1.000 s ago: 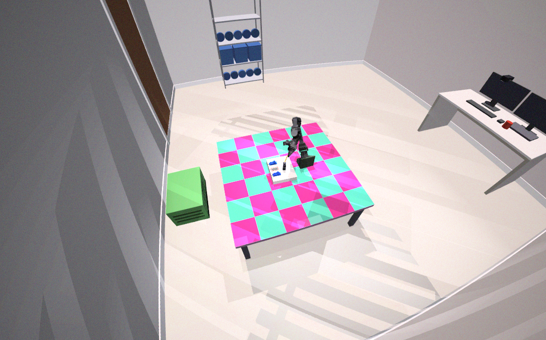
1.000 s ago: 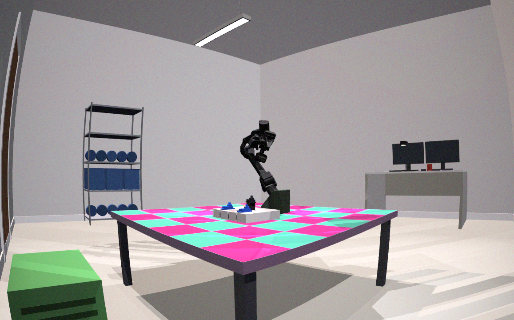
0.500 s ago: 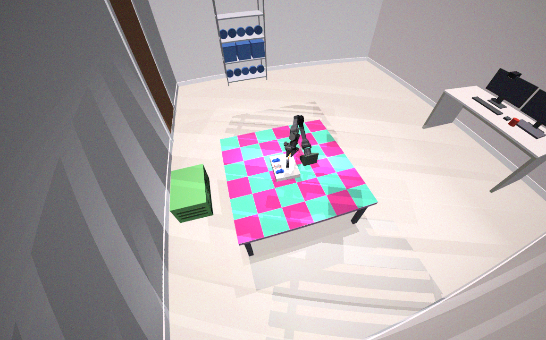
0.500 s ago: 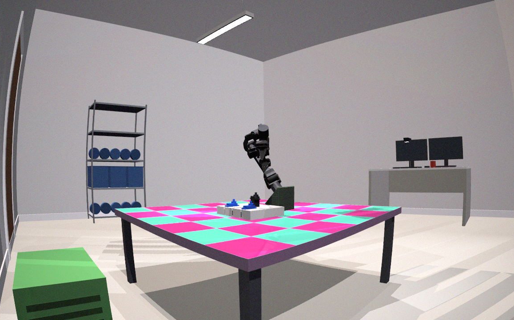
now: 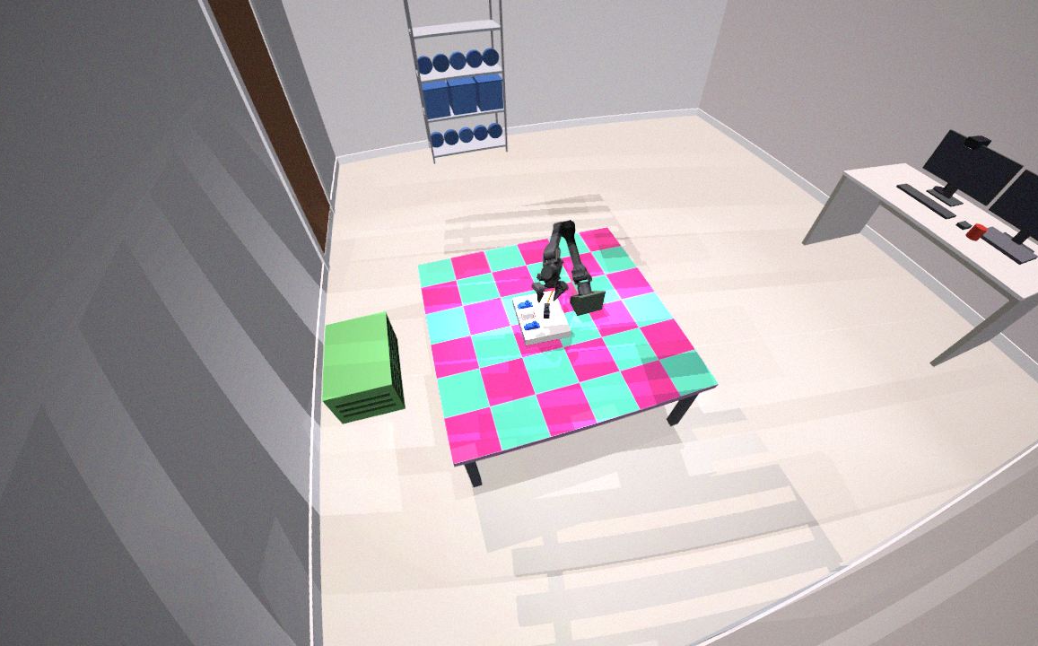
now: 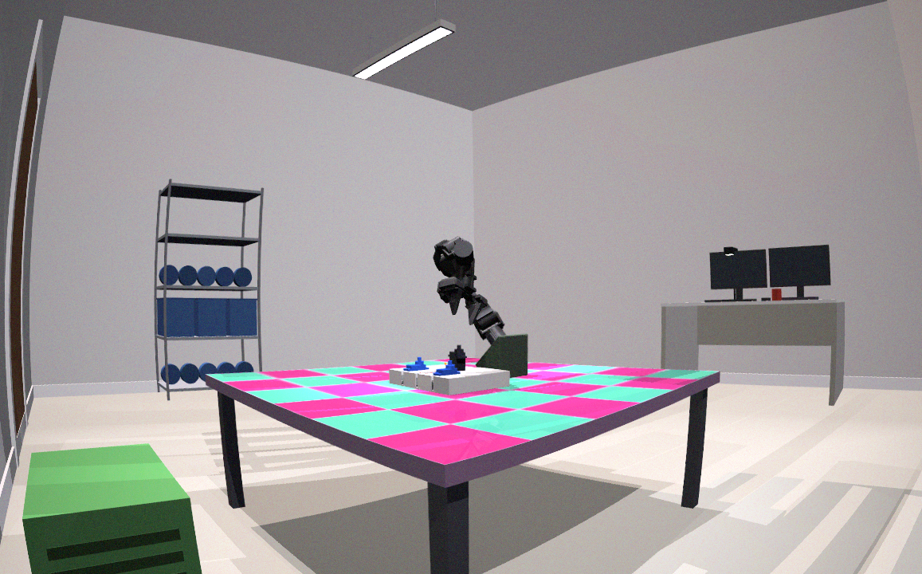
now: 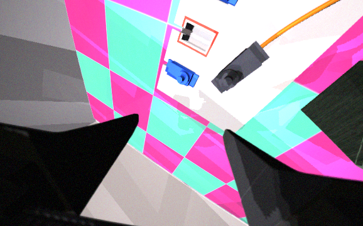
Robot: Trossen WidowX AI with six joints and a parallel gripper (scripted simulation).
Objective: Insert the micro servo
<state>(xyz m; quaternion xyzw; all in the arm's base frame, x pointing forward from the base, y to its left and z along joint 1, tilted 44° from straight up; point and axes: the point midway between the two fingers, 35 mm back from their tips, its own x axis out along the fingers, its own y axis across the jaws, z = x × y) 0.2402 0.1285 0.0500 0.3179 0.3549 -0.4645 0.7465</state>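
Now: the white deck 18 cm below my gripper tip, 6 cm to the right of it and 4 cm behind it.
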